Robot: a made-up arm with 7 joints. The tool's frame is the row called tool.
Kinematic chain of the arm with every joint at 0, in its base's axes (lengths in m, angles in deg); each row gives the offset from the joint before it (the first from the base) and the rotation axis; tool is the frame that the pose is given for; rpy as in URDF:
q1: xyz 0 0 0.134 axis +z
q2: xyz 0 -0.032 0.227 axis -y
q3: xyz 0 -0.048 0.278 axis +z
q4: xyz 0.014 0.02 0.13 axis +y
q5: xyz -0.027 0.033 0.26 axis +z
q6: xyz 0 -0.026 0.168 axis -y
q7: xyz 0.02 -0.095 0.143 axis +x
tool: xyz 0 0 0 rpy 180 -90 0
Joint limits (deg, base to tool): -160..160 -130..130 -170..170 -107..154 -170..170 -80..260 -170..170
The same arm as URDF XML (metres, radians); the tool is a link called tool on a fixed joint. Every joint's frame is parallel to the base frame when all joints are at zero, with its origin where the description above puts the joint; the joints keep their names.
<robot name="arm">
  <link name="base"/>
  <link name="link1"/>
  <link name="link2"/>
  <link name="link3"/>
  <link name="link4"/>
  <link name="link5"/>
  <link name="link6"/>
  <link name="link7"/>
  <link name="tool"/>
  <joint name="q1" type="revolute">
    <parent link="base"/>
    <child link="link1"/>
    <origin xyz="0.0000 0.0000 0.1340"/>
    <axis xyz="0 0 1"/>
    <limit lower="-2.7925" upper="2.7925"/>
  </joint>
  <joint name="q2" type="revolute">
    <parent link="link1"/>
    <child link="link2"/>
    <origin xyz="0.0000 -0.0320 0.2270"/>
    <axis xyz="0 -1 0"/>
    <limit lower="-2.2689" upper="2.2689"/>
  </joint>
  <joint name="q3" type="revolute">
    <parent link="link2"/>
    <child link="link3"/>
    <origin xyz="0.0000 -0.0480 0.2780"/>
    <axis xyz="0 0 1"/>
    <limit lower="-2.9671" upper="2.9671"/>
  </joint>
  <joint name="q4" type="revolute">
    <parent link="link3"/>
    <child link="link4"/>
    <origin xyz="0.0140 0.0200 0.1300"/>
    <axis xyz="0 1 0"/>
    <limit lower="-1.8675" upper="2.6878"/>
  </joint>
  <joint name="q5" type="revolute">
    <parent link="link4"/>
    <child link="link5"/>
    <origin xyz="-0.0270 0.0330 0.2600"/>
    <axis xyz="0 0 1"/>
    <limit lower="-2.9671" upper="2.9671"/>
  </joint>
  <joint name="q6" type="revolute">
    <parent link="link5"/>
    <child link="link6"/>
    <origin xyz="0.0000 -0.0260 0.1680"/>
    <axis xyz="0 -1 0"/>
    <limit lower="-1.3963" upper="4.5379"/>
  </joint>
  <joint name="q7" type="revolute">
    <parent link="link6"/>
    <child link="link7"/>
    <origin xyz="0.0200 -0.0950 0.1430"/>
    <axis xyz="1 0 0"/>
    <limit lower="-2.9671" upper="2.9671"/>
  </joint>
  <joint name="tool_fixed" type="fixed">
    <parent link="link7"/>
    <child link="tool"/>
    <origin xyz="0.0000 0.0000 0.0000" rpy="3.1416 -1.5708 0.0000"/>
  </joint>
</robot>

